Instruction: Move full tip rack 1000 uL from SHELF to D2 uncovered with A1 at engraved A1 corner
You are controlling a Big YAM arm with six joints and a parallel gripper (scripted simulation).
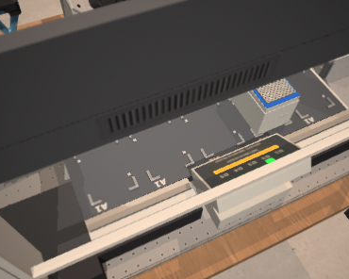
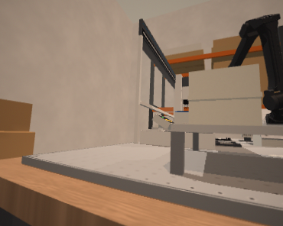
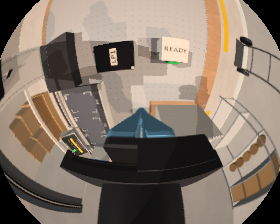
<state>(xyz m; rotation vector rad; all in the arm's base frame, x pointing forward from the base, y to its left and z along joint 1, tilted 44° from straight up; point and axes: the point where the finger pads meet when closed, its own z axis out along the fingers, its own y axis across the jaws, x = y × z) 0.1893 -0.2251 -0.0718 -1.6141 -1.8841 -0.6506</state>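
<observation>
The green key lies 8 cm behind my hand, 7 cm to the right of it and 15 cm below it. Also, from my hand: clear rack cover: 5 cm ahead, 78 cm to the left, 16 cm below; frame post: 36 cm ahead, 68 cm to the left; blue tip rack: 20 cm ahead, 48 cm to the left, 11 cm below.
</observation>
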